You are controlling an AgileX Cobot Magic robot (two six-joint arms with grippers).
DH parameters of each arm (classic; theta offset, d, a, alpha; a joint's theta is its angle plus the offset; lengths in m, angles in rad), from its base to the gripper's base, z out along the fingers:
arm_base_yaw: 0 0.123 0 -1.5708
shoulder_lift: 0.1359 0 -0.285 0
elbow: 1.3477 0 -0.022 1.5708
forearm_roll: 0 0.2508 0 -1.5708
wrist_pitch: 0 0 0.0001 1.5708
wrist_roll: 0 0.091 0 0
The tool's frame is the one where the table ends.
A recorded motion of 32 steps. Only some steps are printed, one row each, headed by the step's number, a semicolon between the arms.
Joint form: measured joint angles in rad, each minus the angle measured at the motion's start. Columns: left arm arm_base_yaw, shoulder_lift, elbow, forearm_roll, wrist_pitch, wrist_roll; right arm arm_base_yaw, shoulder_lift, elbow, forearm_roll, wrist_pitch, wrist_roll.
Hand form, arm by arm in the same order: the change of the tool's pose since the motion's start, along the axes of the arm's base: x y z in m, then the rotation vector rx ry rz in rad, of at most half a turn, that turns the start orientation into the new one. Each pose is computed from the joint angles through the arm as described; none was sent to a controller.
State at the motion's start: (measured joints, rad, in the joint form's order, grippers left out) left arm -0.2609 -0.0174 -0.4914 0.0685 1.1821 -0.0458; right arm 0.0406 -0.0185 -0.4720 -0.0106 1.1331 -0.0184
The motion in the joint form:
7: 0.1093 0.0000 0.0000 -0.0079 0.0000 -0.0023; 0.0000 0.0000 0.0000 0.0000 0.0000 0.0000
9: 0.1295 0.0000 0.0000 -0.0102 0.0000 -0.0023; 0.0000 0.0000 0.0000 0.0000 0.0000 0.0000
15: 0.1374 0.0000 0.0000 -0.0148 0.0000 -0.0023; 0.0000 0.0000 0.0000 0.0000 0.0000 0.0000
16: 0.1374 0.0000 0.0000 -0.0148 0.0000 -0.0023; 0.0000 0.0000 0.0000 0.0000 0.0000 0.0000
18: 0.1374 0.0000 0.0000 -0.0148 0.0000 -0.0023; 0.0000 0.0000 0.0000 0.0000 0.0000 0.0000
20: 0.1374 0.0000 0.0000 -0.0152 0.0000 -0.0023; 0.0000 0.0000 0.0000 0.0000 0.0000 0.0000
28: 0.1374 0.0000 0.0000 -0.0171 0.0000 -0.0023; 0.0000 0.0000 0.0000 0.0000 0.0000 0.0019
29: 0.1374 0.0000 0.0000 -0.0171 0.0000 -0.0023; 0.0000 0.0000 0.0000 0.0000 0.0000 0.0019
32: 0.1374 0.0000 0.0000 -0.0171 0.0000 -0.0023; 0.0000 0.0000 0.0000 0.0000 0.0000 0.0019
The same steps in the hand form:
7: -0.0010 -0.0018 0.0000 -0.0083 0.0016 0.1061; 0.0000 0.0000 0.0000 0.0000 0.0000 0.0000
9: -0.0011 -0.0023 0.0000 -0.0102 0.0019 0.1250; 0.0000 0.0000 0.0000 0.0000 0.0000 0.0000
15: -0.0012 -0.0027 -0.0001 -0.0139 0.0026 0.1304; 0.0000 0.0000 0.0000 0.0000 0.0000 0.0000
16: -0.0012 -0.0027 -0.0001 -0.0139 0.0026 0.1304; 0.0000 0.0000 0.0000 0.0000 0.0000 0.0000
18: -0.0012 -0.0027 -0.0001 -0.0139 0.0026 0.1304; 0.0000 0.0000 0.0000 0.0000 0.0000 0.0000
20: -0.0012 -0.0028 -0.0001 -0.0143 0.0026 0.1301; 0.0000 0.0000 0.0000 0.0000 0.0000 0.0000
28: -0.0012 -0.0029 -0.0001 -0.0158 0.0029 0.1291; 0.0000 0.0000 0.0000 0.0016 0.0000 -0.0010
29: -0.0012 -0.0029 -0.0001 -0.0158 0.0029 0.1291; 0.0000 0.0000 0.0000 0.0016 0.0000 -0.0010
32: -0.0012 -0.0029 -0.0001 -0.0158 0.0029 0.1291; 0.0000 0.0000 0.0000 0.0016 0.0000 -0.0010

